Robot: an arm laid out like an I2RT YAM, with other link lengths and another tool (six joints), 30 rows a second.
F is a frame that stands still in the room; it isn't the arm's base.
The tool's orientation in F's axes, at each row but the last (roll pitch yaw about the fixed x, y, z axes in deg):
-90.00 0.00 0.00
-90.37 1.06 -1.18
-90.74 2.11 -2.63
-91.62 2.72 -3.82
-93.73 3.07 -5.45
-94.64 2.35 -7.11
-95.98 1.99 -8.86
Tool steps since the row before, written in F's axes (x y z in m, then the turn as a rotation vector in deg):
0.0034 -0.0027 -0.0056 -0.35 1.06 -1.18
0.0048 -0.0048 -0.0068 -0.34 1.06 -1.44
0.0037 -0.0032 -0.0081 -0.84 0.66 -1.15
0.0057 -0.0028 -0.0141 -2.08 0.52 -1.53
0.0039 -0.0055 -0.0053 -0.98 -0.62 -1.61
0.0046 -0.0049 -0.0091 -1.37 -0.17 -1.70
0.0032 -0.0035 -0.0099 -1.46 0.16 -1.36
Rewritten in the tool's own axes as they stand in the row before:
0.0034 0.0056 -0.0027 -0.35 1.18 1.06
0.0050 0.0067 -0.0047 -0.34 1.44 1.06
0.0041 0.0080 -0.0029 -0.83 1.17 0.64
0.0065 0.0139 -0.0020 -2.04 1.62 0.43
0.0047 0.0054 -0.0048 -0.83 1.70 -0.60
0.0055 0.0092 -0.0036 -1.27 1.78 -0.20
0.0040 0.0100 -0.0019 -1.42 1.41 0.08

